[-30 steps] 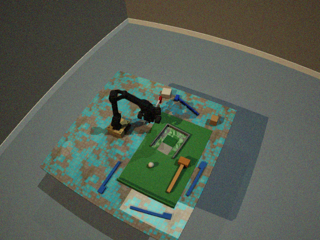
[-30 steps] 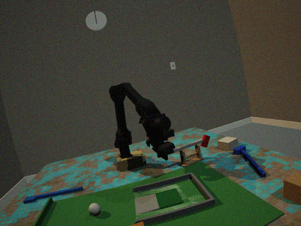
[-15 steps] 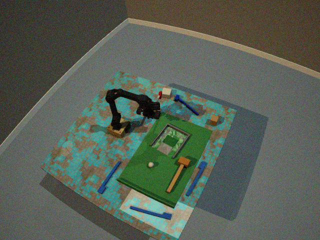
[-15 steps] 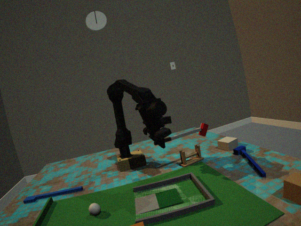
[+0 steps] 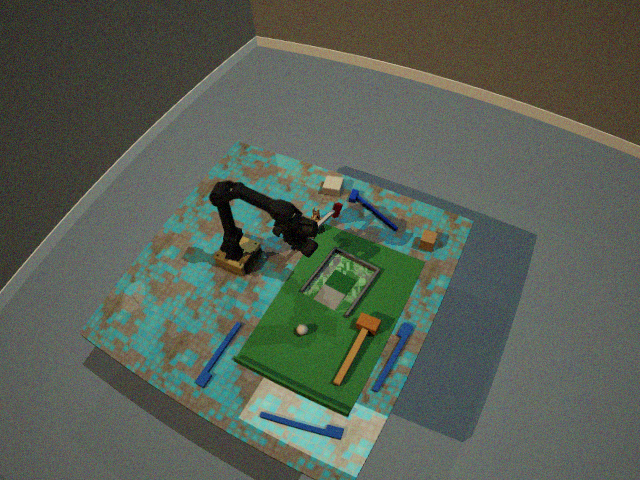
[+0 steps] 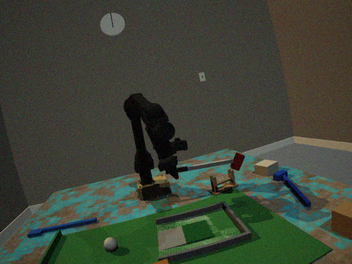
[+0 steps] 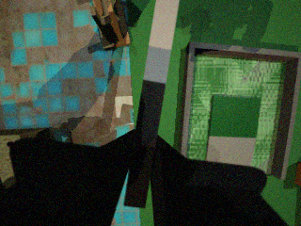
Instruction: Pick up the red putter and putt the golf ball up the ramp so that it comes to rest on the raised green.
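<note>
Now: gripper tip 110 mm to the right of the red putter, 40 mm short of it and 20 mm below it. Also, from my gripper tip: white golf ball 290 mm to the right, 100 mm below, 100 mm ahead; then green mat 190 mm ahead, 170 mm to the right, 130 mm below; then blue hammer 360 mm to the left, 200 mm ahead, 110 mm below.
</note>
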